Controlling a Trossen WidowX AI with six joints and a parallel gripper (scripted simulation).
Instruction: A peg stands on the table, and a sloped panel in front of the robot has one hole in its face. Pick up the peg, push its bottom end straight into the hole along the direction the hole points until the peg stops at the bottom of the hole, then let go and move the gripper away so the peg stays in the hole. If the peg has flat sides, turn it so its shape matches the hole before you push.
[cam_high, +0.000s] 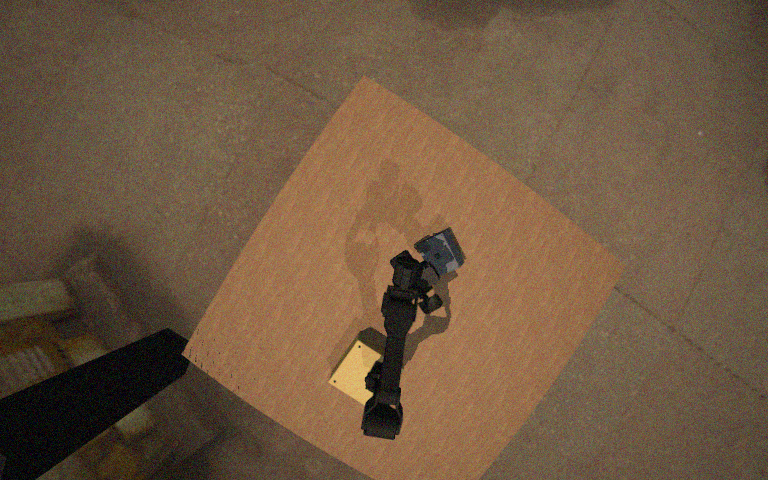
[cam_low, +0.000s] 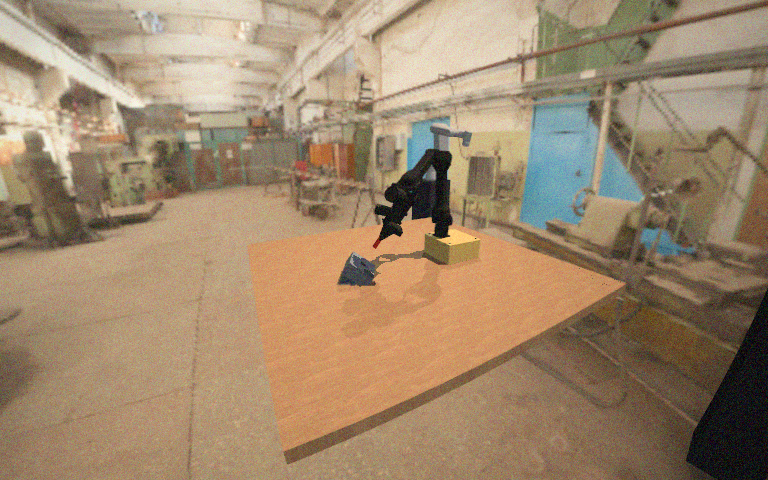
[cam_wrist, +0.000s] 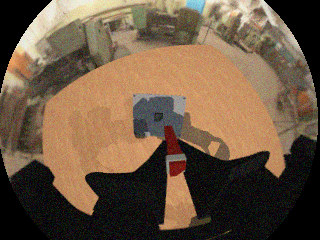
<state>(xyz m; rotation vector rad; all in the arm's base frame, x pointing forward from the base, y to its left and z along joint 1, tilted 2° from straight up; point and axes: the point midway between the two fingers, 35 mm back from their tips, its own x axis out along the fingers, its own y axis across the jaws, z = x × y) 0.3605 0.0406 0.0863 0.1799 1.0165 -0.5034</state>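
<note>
Now: the sloped panel 12 cm below my gripper tip, 8 cm ahead of it and 4 cm to the right of it. The rest, counted from my gripper tip: red peg: 2 cm above, 1 cm to the left, 1 cm behind.
</note>
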